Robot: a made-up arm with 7 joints.
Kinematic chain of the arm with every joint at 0, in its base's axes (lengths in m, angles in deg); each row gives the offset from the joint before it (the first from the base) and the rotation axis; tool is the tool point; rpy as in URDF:
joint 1: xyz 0 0 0 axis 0.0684 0.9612 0.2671
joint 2: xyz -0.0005 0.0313 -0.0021 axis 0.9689 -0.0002 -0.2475
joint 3: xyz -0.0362 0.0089 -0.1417 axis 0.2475 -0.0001 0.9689
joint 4: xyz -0.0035 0 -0.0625 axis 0.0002 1 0
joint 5: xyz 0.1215 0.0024 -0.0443 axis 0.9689 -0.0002 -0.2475
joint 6: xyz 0.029 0 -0.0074 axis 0.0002 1 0
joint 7: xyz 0.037 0 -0.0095 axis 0.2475 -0.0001 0.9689
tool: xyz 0 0 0 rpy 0 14.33 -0.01
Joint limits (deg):
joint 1: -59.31..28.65
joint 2: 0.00..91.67
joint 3: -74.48..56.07
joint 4: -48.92..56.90
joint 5: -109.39..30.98
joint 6: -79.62..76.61
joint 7: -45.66..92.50
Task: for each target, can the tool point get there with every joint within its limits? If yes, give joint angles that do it. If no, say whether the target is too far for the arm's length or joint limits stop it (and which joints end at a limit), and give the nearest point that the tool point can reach.
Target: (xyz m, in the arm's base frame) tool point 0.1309 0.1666 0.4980
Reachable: no: too far | nearest point 0.0874 0.2033 0.2303 | short by 0.274 m
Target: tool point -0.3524 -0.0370 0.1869
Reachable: no: joint limits stop it (at a limit: joint 1, joint 2, joint 3, joint 4) | nearest point -0.0311 0.1034 0.1439 | short by 0.353 m
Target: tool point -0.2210 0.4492 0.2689
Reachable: no: too far | nearest point 0.0152 0.3238 0.1882 | short by 0.279 m
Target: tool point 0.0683 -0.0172 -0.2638
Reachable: yes | joints -9.94 32.66 -59.83 -12.84 -48.86 33.68 18.93
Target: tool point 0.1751 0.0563 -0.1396
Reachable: yes | joints -13.56 13.11 -12.23 -22.98 -64.67 -67.57 80.74
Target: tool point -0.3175 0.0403 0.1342
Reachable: no: joint limits stop it (at a limit: joint 1, joint 2, joint 3, joint 4) | nearest point -0.0335 0.1096 0.1387 | short by 0.292 m
